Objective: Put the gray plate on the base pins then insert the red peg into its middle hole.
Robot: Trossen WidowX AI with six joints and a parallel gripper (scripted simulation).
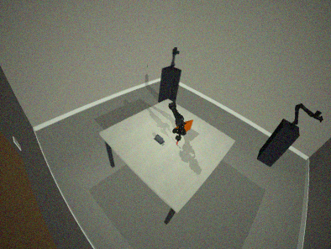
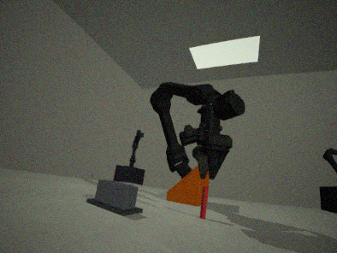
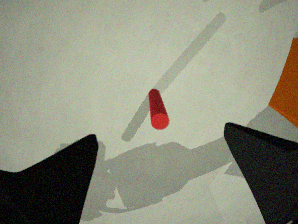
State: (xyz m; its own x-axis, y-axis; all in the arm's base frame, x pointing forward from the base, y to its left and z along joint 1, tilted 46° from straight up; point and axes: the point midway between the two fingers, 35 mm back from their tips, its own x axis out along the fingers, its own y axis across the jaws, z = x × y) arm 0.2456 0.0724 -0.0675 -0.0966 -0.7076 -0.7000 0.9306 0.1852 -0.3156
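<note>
Now: gripper tip 6 cm above the red peg. From my gripper tip the other things lie so: dark base: 10 cm ahead, 20 cm to the right, 9 cm below; then gray plate: 10 cm ahead, 20 cm to the right, 5 cm below.
</note>
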